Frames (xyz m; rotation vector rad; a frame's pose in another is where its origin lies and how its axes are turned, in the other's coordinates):
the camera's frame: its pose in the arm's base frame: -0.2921 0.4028 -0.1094 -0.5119 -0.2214 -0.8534
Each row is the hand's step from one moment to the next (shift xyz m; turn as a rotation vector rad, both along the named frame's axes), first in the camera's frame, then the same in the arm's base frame.
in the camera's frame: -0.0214 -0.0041 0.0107 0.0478 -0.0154 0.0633
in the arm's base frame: -0.0168 0.0174 0.0023 0.0200 -0.0075 0.0779
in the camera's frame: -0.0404 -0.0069 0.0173 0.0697 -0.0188 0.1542
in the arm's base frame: -0.0310 0.0318 0.0016 0.0328 0.0230 0.1655
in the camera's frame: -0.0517 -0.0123 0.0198 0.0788 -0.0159 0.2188
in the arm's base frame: -0.0424 0.0376 0.0013 0.0419 0.0517 0.2234
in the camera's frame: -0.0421 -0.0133 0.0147 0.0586 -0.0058 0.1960
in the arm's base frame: -0.0371 0.0281 0.0009 0.0363 0.0589 0.1926
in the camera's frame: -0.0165 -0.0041 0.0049 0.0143 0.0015 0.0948
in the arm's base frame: -0.0137 0.0112 -0.0008 0.0118 0.0401 0.0863
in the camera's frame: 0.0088 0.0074 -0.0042 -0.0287 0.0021 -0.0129
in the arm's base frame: 0.0113 -0.0039 -0.0027 -0.0171 0.0135 -0.0228
